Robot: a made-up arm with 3 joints. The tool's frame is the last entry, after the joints.
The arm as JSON. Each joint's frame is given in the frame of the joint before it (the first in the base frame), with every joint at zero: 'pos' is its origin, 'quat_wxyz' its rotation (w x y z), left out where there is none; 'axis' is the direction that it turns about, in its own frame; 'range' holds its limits. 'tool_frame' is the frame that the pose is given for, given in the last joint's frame.
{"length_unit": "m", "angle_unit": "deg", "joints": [
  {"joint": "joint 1", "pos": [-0.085, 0.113, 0.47], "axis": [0.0, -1.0, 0.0], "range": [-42.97, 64.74]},
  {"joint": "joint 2", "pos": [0.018, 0.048, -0.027], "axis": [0.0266, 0.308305, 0.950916], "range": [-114.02, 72.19]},
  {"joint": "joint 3", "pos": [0.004, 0.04, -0.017], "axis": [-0.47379, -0.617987, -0.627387], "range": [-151.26, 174.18]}
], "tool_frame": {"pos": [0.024, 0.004, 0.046], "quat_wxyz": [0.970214, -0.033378, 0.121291, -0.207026]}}
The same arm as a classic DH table. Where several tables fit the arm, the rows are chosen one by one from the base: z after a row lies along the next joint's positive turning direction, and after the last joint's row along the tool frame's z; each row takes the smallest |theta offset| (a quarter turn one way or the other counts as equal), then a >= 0, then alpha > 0; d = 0 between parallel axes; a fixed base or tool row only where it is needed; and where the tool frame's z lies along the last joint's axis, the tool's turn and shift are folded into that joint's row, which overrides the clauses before.
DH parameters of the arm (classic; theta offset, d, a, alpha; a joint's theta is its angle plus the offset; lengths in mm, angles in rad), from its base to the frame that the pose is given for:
base (fixed): 0.0000 470.0 -85.0 1.5708
joint 1: -0.0280 -169.6 18.7 -1.8842
joint 2: -0.8628 -73.6 -29.9 2.4976
joint 3: -0.5631 -64.6 9.1 -2.3958
tool (fixed): 0.0398 41.7 0.0 0.0000
Joint limits (rad, base to tool): -0.7500..1.1299 -1.9900..1.2600 -2.6400..3.0400

